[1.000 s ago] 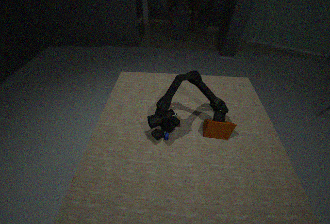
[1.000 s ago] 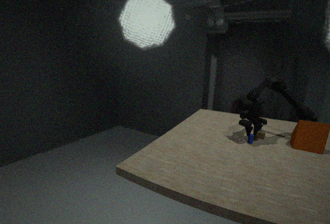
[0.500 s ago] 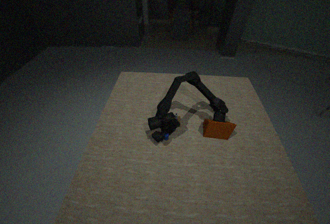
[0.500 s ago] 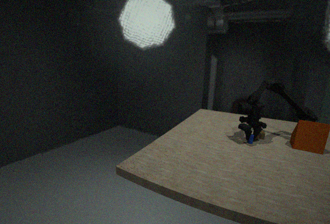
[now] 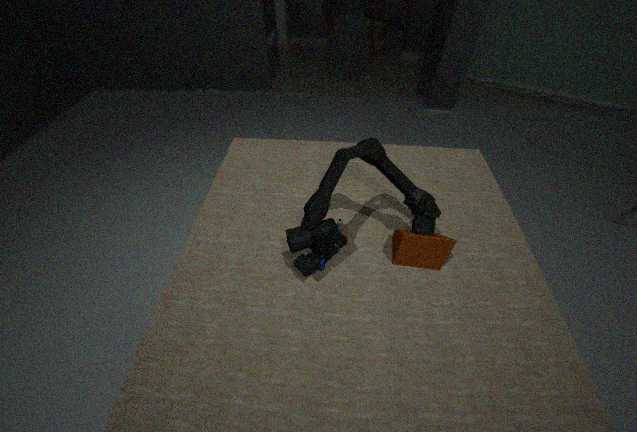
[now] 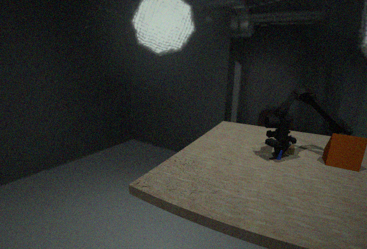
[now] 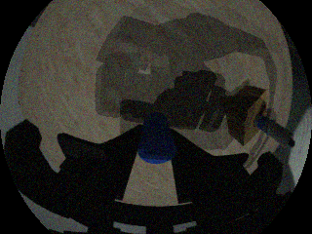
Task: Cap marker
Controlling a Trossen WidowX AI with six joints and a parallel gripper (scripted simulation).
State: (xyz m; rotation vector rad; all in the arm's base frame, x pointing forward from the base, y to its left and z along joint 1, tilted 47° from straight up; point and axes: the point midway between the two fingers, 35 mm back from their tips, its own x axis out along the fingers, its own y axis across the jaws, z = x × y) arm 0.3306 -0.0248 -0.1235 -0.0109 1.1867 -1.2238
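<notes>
Right now the marker is 6 cm behind my gripper tip, 13 cm to the right of it and 7 cm above it. Also, from my gripper tip: holder block (6 cm behind, 13 cm to the right, 1 cm above); then blue cap (1 cm above).
</notes>
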